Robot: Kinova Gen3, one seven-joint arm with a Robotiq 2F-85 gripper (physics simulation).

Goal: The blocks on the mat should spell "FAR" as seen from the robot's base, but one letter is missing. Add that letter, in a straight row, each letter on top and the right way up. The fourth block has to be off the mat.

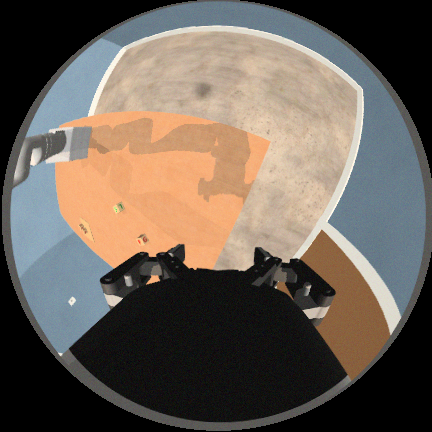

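My gripper (218, 253) is open, its two fingers wide apart, high above the table, with no block between them. A small block with green markings (118, 207) lies on the orange surface at the left. A small block with red markings (143, 239) lies nearer the left finger, apart from the green one. A narrow tan mat (90, 237) lies at the far left near the edge, with small dark-marked shapes on it that look like blocks. Both the green and red blocks are off this mat. The letters are too small to read.
The robot's base (70, 144) stands at the left edge of the orange table top (165, 215), with the arm's shadow across it. A mottled grey-beige surface (300, 150) with a white rim lies beyond. A brown surface (350, 310) shows at the lower right.
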